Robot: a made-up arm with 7 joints. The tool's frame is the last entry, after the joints.
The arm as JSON. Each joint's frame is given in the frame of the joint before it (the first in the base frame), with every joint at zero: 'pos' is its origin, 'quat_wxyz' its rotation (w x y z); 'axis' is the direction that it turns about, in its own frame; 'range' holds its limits. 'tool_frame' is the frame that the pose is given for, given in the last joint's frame.
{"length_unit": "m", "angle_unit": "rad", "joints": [
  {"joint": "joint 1", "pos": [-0.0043, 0.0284, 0.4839], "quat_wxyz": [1.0, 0.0, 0.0, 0.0], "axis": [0.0, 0.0, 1.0], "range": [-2.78, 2.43]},
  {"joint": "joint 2", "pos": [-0.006, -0.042, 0.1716], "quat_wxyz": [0.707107, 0.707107, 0.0, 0.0], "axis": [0.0, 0.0, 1.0], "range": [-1.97, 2.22]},
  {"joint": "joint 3", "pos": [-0.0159, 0.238, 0.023], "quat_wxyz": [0.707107, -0.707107, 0.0, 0.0], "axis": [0.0, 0.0, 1.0], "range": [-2.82, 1.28]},
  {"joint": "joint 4", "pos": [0.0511, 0.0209, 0.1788], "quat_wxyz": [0.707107, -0.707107, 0.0, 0.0], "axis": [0.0, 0.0, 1.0], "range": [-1.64, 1.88]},
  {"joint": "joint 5", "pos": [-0.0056, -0.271, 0.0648], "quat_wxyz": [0.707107, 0.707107, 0.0, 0.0], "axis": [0.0, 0.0, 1.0], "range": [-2.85, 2.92]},
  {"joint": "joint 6", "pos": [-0.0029, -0.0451, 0.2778], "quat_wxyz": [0.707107, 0.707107, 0.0, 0.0], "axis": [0.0, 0.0, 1.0], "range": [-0.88, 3.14]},
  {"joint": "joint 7", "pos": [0.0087, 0.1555, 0.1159], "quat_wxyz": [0.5, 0.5, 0.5, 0.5], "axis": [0.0, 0.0, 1.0], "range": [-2.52, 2.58]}
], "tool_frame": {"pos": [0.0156, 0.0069, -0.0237], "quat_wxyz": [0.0, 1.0, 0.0, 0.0]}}
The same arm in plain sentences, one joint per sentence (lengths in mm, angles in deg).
The arm has seven revolute joints in a row. What follows holds with every joint at zero, and every direction is one of the base frame's.
The first joint lies 4.3 mm along -x and 28.4 mm along +y and 483.9 mm along +z from the base frame's origin and rotates about +z, from -159.28 to 139.23 deg.
The second joint lies 6.0 mm along -x and 42.0 mm along -y and 171.6 mm along +z from the first joint and rotates about -y, from -112.87 to 127.20 deg.
The third joint lies 15.9 mm along -x and 23.0 mm along -y and 238.0 mm along +z from the second joint and rotates about +z, from -161.57 to 73.34 deg.
The fourth joint lies 51.1 mm along +x and 20.9 mm along +y and 178.8 mm along +z from the third joint and rotates about +y, from -93.97 to 107.72 deg.
The fifth joint lies 5.6 mm along -x and 64.8 mm along +y and 271.0 mm along +z from the fourth joint and rotates about +z, from -163.29 to 167.30 deg.
The sixth joint lies 2.9 mm along -x and 45.1 mm along -y and 277.8 mm along +z from the fifth joint and rotates about -y, from -50.42 to 179.91 deg.
The seventh joint lies 8.7 mm along +x and 115.9 mm along -y and 155.5 mm along +z from the sixth joint and rotates about +x, from -144.39 to 147.82 deg.
The tool frame, which is the frame that the pose is given for, lies 23.7 mm along -x and 6.9 mm along -y and 15.6 mm along +z from the seventh joint; its axes are the base frame's turned by roll 0.00, pitch -90.00 and yaw 0.00 deg (as in URDF: about the fixed x, then y, then z).

